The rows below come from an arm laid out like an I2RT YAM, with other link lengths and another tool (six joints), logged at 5 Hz.
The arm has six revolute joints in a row. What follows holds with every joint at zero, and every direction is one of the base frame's.
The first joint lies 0.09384 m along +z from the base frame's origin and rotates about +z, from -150 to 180 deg.
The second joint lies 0.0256 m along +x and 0.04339 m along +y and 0.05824 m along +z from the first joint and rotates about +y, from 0 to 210 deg.
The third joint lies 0.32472 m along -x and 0.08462 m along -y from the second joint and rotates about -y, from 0 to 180 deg.
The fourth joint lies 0.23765 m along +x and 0.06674 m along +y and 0.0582 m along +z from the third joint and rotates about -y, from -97 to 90 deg.
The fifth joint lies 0.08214 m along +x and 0.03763 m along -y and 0.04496 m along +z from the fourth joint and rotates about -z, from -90 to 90 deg.
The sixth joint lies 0.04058 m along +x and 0.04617 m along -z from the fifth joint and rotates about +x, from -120 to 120 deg.
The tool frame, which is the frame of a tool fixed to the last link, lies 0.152 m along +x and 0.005 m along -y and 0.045 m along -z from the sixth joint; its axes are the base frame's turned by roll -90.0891, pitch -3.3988 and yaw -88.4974 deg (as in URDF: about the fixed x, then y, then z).
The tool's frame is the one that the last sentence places.
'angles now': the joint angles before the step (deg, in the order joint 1, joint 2, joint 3, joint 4, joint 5, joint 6). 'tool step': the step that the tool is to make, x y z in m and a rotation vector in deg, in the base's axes. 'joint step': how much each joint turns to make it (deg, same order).
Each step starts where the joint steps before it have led.
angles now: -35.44 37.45 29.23 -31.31 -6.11 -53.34
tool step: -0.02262 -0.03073 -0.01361 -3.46 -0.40 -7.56
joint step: -10.69 -0.50 -5.35 6.97 -0.98 -3.82
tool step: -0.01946 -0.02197 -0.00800 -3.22 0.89 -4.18
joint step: -8.96 0.72 -3.54 5.46 -2.19 -5.10
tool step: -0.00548 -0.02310 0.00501 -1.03 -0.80 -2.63
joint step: -6.75 4.64 0.05 5.44 -3.43 -2.34
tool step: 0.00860 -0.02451 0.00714 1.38 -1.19 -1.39
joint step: -1.93 7.82 2.74 4.64 -1.42 1.09
